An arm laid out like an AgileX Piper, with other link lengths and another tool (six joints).
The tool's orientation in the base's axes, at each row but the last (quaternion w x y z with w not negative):
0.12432 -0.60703 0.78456 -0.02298
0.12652 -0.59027 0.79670 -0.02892
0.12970 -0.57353 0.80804 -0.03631
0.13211 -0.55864 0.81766 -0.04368
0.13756 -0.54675 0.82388 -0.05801
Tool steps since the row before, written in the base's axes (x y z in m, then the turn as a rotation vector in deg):
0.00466 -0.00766 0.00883 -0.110 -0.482 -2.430
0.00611 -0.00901 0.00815 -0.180 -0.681 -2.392
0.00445 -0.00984 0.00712 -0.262 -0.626 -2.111
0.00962 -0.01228 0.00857 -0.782 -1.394 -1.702
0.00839 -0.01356 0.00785 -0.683 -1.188 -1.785
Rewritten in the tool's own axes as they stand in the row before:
0.00478 -0.00807 -0.00839 0.894 0.432 2.272
0.00552 -0.01001 -0.00737 1.095 0.430 2.199
0.00664 -0.00890 -0.00663 1.021 0.466 1.912
0.00665 -0.01512 -0.00663 1.841 0.560 1.323
0.00810 -0.01472 -0.00581 1.629 0.574 1.442

